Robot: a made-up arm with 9 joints.
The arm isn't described. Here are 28 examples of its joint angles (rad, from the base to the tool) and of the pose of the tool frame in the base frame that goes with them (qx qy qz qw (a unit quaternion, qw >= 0); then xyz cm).
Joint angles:
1: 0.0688 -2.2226 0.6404 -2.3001 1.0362 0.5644 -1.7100 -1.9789 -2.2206
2: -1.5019 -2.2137 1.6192 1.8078 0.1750 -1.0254 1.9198 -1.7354 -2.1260
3: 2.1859 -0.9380 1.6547 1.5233 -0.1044 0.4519 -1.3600 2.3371 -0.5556
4: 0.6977 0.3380 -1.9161 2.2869 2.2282 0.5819 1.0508 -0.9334 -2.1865
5: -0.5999 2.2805 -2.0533 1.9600 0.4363 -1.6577 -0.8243 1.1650 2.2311
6: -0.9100 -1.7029 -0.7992 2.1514 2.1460 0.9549 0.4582 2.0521 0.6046
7: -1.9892 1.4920 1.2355 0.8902 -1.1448 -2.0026 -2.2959 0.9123 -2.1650
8: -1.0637 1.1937 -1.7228 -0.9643 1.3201 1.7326 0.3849 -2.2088 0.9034
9: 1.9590 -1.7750 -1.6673 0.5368 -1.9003 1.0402 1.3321 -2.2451 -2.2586
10: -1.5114 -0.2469 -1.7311 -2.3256 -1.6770 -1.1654 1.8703 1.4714 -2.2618
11: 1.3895 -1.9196 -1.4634 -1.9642 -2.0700 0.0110 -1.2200 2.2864 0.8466
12: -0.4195 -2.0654 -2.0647 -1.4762 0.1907 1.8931 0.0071 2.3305 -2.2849
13: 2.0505 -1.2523 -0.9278 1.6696 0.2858 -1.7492 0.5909 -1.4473 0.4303
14: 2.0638 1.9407 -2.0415 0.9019 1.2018 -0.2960 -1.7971 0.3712 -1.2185
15: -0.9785 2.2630 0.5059 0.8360 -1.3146 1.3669 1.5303 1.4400 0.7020
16: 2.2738 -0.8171 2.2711 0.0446 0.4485 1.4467 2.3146 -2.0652 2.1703
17: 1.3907 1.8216 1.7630 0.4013 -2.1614 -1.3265 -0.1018 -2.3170 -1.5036
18: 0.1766 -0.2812 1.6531 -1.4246 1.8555 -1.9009 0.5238 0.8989 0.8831
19: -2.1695 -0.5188 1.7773 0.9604 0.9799 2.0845 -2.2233 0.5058 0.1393
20: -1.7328 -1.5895 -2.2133 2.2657 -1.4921 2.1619 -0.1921 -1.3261 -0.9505
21: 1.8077 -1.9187 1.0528 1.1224 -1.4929 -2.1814 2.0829 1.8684 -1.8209
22: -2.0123 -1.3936 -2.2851 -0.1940 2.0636 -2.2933 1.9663 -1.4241 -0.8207
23: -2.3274 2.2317 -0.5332 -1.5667 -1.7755 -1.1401 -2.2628 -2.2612 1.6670
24: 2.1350 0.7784 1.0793 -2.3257 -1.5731 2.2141 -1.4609 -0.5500 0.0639
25: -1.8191 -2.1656 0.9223 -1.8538 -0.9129 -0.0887 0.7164 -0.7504 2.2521
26: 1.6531 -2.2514 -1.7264 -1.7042 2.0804 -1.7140 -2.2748 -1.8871 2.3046
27: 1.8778 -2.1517 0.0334 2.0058 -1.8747 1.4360 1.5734 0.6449 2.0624
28: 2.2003 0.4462 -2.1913 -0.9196 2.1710 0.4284 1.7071 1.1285 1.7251
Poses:
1: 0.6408 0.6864 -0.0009 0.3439 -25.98 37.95 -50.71
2: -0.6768 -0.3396 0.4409 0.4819 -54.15 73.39 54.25
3: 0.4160 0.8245 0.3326 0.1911 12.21 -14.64 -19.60
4: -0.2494 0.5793 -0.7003 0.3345 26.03 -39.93 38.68
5: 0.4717 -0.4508 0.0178 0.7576 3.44 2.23 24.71
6: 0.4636 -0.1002 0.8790 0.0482 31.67 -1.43 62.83
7: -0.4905 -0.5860 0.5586 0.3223 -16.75 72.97 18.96
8: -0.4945 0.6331 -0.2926 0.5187 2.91 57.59 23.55
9: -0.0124 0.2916 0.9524 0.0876 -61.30 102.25 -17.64
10: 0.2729 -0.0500 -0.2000 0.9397 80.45 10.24 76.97
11: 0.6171 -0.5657 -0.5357 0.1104 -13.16 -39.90 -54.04
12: 0.6866 -0.1426 -0.6114 0.3665 -0.31 -76.54 -34.02
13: 0.3003 0.3656 0.7969 0.3756 28.96 15.60 24.18
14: -0.8043 -0.1143 0.3667 0.4534 26.41 27.92 -4.55
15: -0.3246 0.5333 -0.7811 0.0110 20.57 28.00 93.14
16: -0.6890 0.1057 -0.4220 0.5796 -32.25 43.68 41.58
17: -0.2721 0.3729 0.8553 0.2354 -23.04 81.76 18.10
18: 0.2166 0.5963 -0.6369 0.4382 -5.76 -6.41 3.69
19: 0.5784 0.0114 0.3102 0.7544 47.24 -3.91 29.82
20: -0.5176 -0.3226 0.7829 0.1223 -98.90 2.96 -2.12
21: -0.0518 -0.0228 -0.4659 0.8830 83.40 -45.73 11.20
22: -0.0507 -0.9570 0.2755 0.0751 -57.35 5.29 12.33
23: -0.0053 0.4872 -0.4036 0.7744 -69.86 1.31 -14.48
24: -0.0842 0.2170 -0.8452 0.4810 52.74 -23.35 3.19
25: 0.5411 0.4217 0.7209 0.0989 74.16 1.12 -4.91
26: 0.7955 0.1712 -0.4675 0.3454 -26.68 -15.52 -27.15
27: -0.6860 -0.0768 0.0992 0.7167 74.71 39.45 -15.45
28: -0.0759 -0.8574 -0.4828 0.1614 -46.26 58.40 -51.67
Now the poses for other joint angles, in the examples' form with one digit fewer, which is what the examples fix.
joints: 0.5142 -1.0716 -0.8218 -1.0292 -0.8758 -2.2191 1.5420 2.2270 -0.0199
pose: -0.514 0.703 -0.176 0.459 22.6 50.9 -67.8
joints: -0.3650 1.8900 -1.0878 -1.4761 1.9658 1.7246 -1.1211 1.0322 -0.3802
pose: -0.920 -0.338 0.158 0.120 1.8 54.2 37.0
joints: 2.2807 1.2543 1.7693 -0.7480 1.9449 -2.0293 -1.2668 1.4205 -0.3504
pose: -0.367 0.442 -0.702 0.421 36.5 7.7 -7.4
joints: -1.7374 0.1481 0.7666 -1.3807 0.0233 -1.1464 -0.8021 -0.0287 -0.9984
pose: 0.114 -0.467 0.682 0.551 -30.6 71.0 60.0
